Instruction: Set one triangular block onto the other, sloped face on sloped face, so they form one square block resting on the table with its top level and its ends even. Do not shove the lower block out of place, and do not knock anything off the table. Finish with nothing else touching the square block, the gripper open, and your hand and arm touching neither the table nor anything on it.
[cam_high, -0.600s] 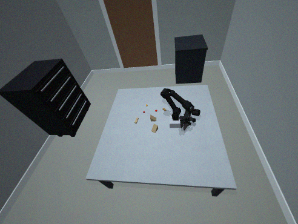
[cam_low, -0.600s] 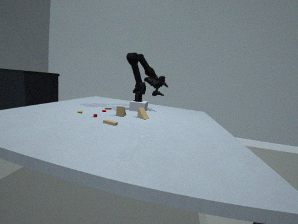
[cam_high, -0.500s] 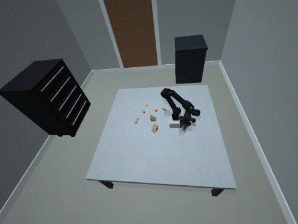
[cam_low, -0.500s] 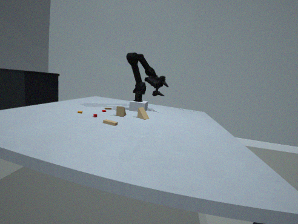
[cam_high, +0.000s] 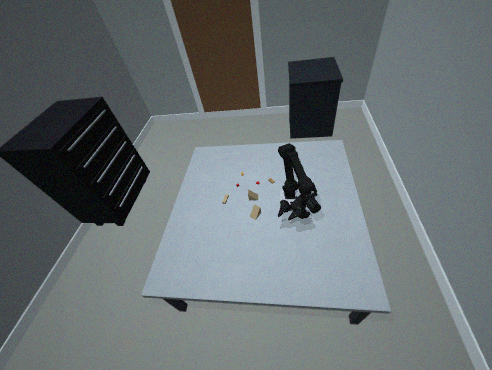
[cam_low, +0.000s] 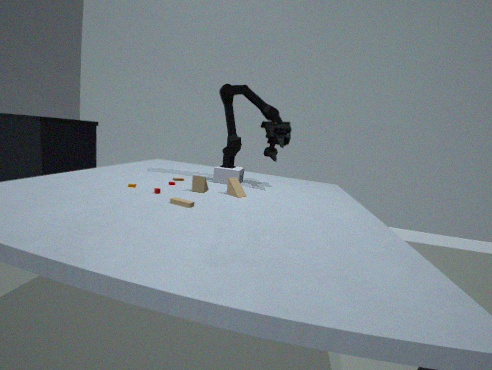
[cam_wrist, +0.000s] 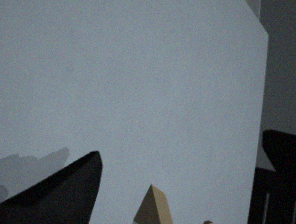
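The triangular block is 240 mm ahead of my gripper tip, 280 mm to the right of it and 160 mm below it. The rest, counted from my gripper tip: small red block 360 mm ahead, 390 mm to the right, 160 mm below; then orange block 340 mm ahead, 510 mm to the right, 170 mm below; then flat tan block 430 mm ahead, 250 mm to the right, 170 mm below.
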